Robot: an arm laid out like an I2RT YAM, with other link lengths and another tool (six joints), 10 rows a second.
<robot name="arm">
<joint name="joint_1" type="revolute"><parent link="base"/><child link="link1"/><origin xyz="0 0 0.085"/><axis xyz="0 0 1"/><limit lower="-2.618" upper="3.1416"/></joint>
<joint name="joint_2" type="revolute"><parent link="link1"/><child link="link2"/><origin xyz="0.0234 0.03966 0.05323"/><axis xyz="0 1 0"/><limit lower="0" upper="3.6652"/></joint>
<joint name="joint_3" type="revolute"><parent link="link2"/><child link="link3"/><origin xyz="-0.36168 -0.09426 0"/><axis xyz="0 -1 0"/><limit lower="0" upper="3.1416"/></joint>
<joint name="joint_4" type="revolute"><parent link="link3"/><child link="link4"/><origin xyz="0.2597 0.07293 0.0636"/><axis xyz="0 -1 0"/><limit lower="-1.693" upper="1.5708"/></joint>
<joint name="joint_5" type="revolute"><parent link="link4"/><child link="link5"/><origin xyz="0.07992 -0.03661 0.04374"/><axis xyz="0 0 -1"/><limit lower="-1.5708" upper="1.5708"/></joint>
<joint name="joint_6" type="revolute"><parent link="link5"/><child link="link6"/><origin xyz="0.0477 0 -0.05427"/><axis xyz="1 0 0"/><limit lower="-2.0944" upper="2.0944"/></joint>
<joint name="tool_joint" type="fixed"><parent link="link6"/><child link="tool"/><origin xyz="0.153 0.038 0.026" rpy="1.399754 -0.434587 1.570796"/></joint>
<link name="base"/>
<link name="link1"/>
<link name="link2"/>
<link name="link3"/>
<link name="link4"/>
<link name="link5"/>
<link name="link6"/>
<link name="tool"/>
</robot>
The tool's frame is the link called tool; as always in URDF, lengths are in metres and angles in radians.
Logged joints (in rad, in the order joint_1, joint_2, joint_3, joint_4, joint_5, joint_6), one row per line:
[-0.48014 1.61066 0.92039 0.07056 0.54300 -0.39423]
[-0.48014 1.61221 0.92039 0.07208 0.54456 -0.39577]
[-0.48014 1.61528 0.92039 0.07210 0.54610 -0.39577]
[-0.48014 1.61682 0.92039 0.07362 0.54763 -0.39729]
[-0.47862 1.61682 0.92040 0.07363 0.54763 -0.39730]
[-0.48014 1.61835 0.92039 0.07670 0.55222 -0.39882]
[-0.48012 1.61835 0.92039 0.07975 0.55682 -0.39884]
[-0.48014 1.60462 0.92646 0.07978 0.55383 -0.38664]
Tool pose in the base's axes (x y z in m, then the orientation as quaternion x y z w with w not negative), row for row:
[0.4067 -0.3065 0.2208 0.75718 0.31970 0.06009 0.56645]
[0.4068 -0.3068 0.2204 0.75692 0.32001 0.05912 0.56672]
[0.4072 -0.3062 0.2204 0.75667 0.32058 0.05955 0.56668]
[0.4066 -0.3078 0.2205 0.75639 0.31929 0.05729 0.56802]
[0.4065 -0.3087 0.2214 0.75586 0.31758 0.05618 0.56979]
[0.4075 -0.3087 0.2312 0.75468 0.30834 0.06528 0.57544]
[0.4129 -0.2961 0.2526 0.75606 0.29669 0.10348 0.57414]
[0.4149 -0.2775 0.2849 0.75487 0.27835 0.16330 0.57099]
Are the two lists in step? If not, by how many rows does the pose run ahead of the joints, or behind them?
The pose runs 2 rows ahead of the joints: the pose in row i belongs to the joints in row i + 2.
